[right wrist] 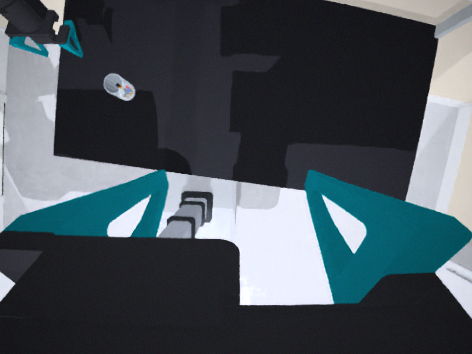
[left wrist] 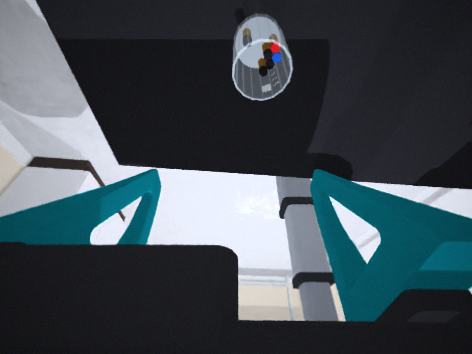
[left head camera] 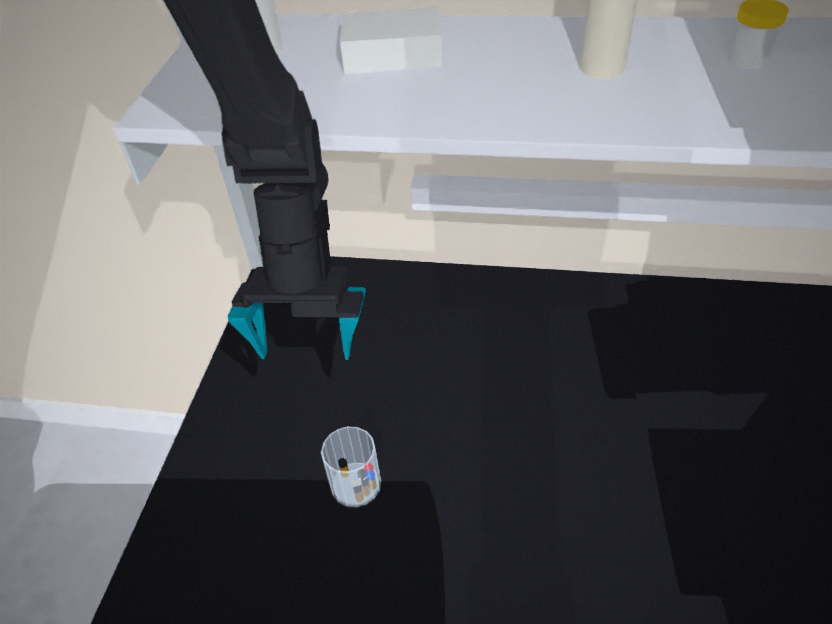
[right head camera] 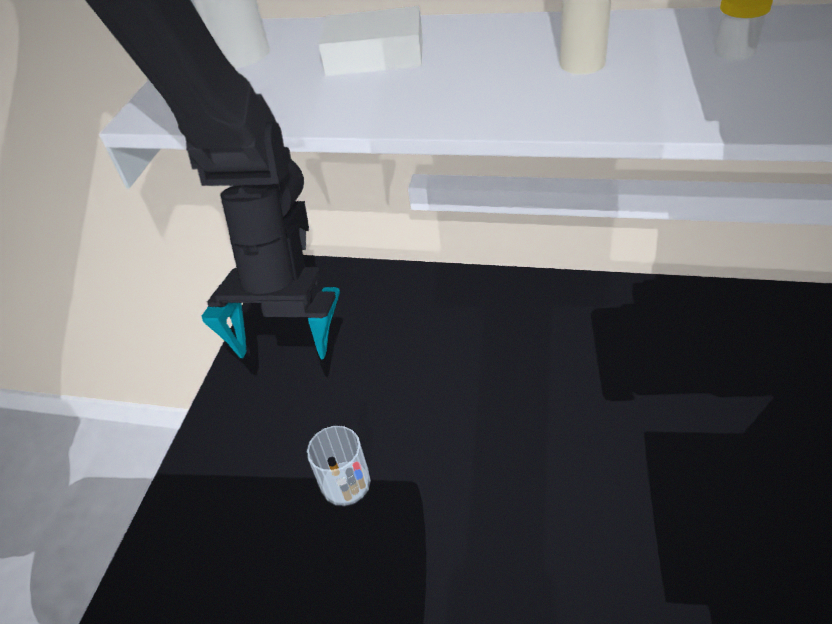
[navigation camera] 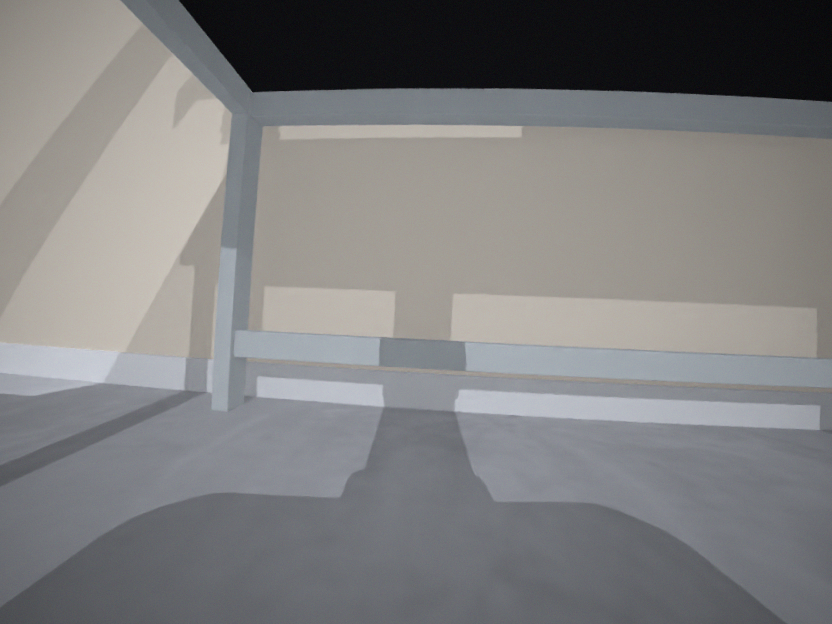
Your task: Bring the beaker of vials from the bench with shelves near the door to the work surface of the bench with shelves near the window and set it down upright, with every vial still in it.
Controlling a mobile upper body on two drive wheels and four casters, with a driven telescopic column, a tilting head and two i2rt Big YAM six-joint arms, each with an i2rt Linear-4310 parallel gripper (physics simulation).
Path:
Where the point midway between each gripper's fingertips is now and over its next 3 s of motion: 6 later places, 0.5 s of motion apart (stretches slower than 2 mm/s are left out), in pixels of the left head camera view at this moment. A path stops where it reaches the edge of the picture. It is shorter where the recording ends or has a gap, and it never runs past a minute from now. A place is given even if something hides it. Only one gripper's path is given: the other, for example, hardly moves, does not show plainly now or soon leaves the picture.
The left gripper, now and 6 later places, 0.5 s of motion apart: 305,356; 306,359; 303,343; 276,191; 275,189; 289,145; 292,137

